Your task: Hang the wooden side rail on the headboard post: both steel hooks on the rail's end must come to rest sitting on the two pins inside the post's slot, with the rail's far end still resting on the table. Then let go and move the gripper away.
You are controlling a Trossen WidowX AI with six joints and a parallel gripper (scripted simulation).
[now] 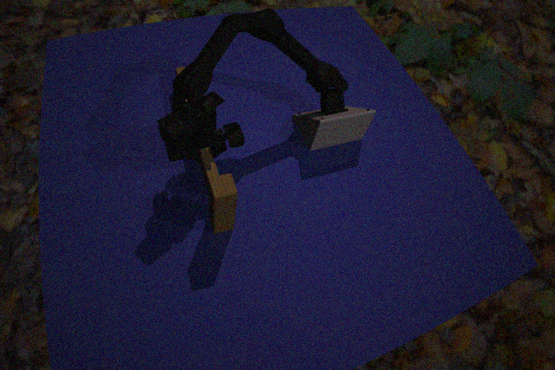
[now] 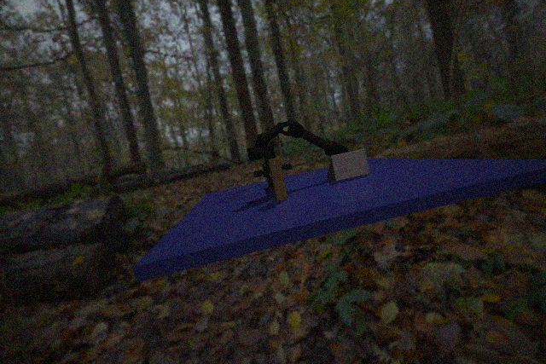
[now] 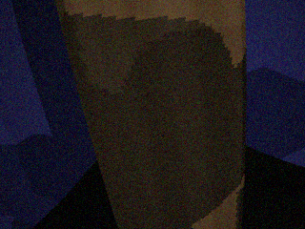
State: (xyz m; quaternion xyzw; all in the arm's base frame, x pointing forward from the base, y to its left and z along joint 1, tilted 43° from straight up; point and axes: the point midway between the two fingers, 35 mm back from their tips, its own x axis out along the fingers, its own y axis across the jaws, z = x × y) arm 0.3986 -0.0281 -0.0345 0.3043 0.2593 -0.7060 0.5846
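Right now the wooden headboard post is 20 mm ahead of my gripper tip, 160 mm to the left of it and 60 mm above it.
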